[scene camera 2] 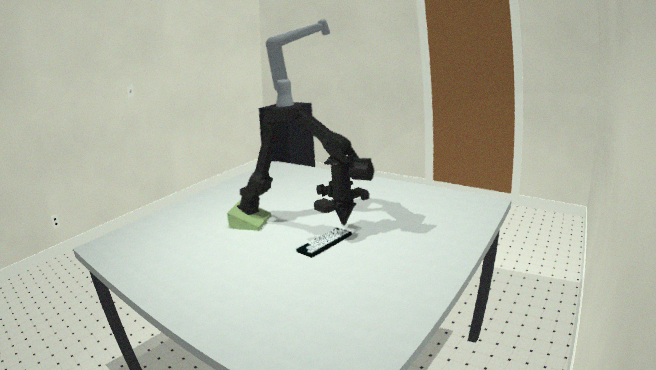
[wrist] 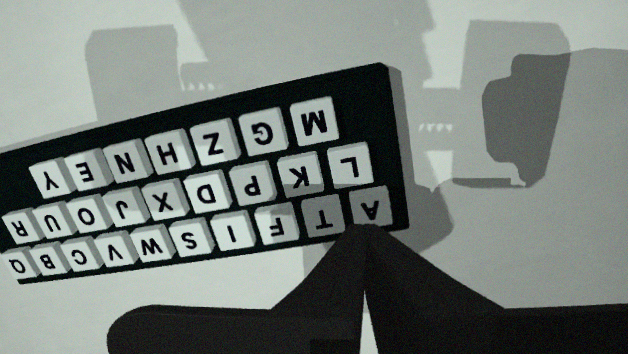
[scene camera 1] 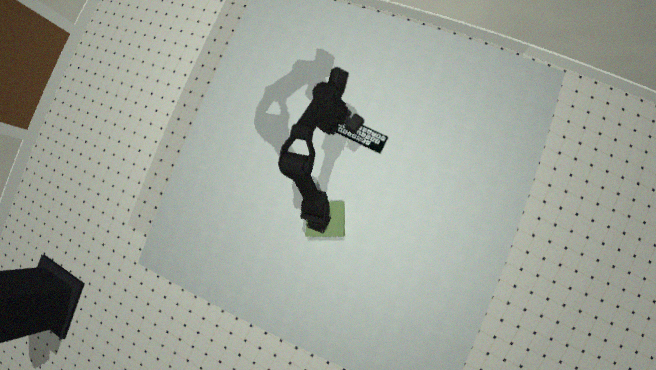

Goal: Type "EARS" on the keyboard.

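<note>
The black keyboard with white letter keys lies on the table; its letters look upside down in the wrist view. In that view the A key is at the right end of the lowest row, the S key further left in that row, the E key in the top row and the R key at the far left of the middle row. My gripper is shut and empty, its tips pointing down at the lower edge of the A key, seemingly slightly above it. In scene view 1 the arm hides the tips.
The arm's base stands on a green wedge-shaped block on the pale table. A black pedestal with a grey arm on it stands beyond the table edge. Arm shadows fall around the keyboard.
</note>
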